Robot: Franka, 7 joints.
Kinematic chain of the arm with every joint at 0, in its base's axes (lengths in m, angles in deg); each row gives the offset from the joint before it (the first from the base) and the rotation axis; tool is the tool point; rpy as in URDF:
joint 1: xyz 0 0 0.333 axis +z
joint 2: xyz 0 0 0 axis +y
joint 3: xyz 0 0 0.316 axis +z
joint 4: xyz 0.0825 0 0 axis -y
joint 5: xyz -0.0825 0 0.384 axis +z
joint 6: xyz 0 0 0 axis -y
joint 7: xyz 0.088 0 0 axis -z
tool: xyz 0 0 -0.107 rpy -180 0 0
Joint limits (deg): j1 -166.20..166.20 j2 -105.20..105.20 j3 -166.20..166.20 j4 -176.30..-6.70 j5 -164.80..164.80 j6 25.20..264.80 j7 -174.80..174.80
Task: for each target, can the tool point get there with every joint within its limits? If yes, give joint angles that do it. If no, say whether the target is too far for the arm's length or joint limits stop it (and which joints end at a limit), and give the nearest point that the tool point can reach.
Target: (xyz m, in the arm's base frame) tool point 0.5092 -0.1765 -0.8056
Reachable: no: too far | nearest point 0.3949 -0.1369 -0.3434 | short by 0.478 m
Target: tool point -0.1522 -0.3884 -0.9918
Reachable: no: too far | nearest point -0.1255 -0.3204 -0.3573 | short by 0.639 m
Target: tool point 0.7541 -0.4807 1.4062
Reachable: no: too far | nearest point 0.4631 -0.2952 0.9921 | short by 0.539 m
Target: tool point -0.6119 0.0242 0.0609
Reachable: yes | joints -27.82 -84.15 -124.08 -78.67 65.27 243.15 71.24
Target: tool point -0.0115 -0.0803 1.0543
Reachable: yes | joints 58.91 -27.41 -24.11 -54.32 -36.44 244.89 128.50
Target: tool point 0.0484 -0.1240 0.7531
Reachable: yes | joints -70.16 -69.19 -16.36 -141.43 -89.67 207.28 -9.42
